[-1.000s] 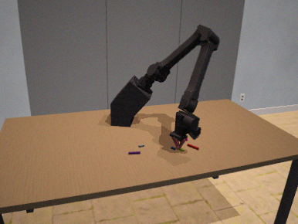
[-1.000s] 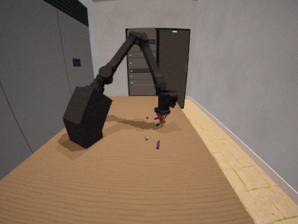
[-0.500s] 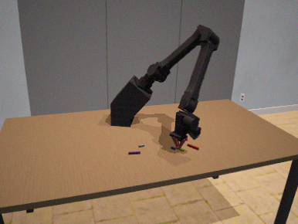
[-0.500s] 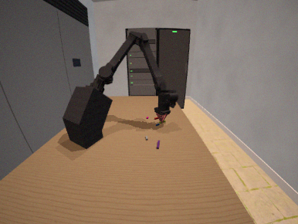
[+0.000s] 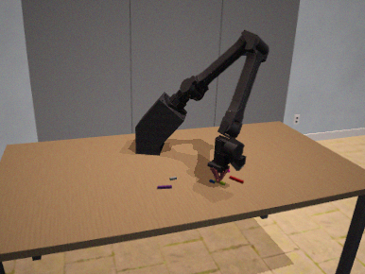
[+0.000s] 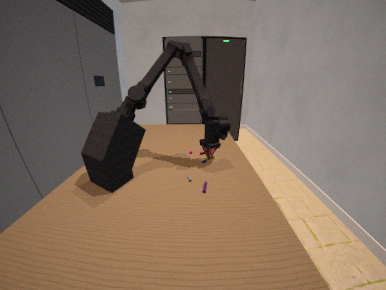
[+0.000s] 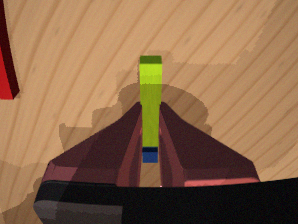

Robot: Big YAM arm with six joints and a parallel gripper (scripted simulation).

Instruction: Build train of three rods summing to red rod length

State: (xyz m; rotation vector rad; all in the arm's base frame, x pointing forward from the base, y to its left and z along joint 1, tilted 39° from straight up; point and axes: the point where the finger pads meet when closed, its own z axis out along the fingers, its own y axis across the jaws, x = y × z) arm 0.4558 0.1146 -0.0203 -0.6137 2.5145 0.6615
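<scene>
The lime rod is 1 cm ahead of my hand and 1 cm below it. The rest, counted from my hand: grey rod: 10 cm behind, 17 cm to the right, 2 cm below; then magenta rod: 10 cm behind, 9 cm to the left, 2 cm below; then red rod: 1 cm behind, 9 cm to the left, 2 cm below.
</scene>
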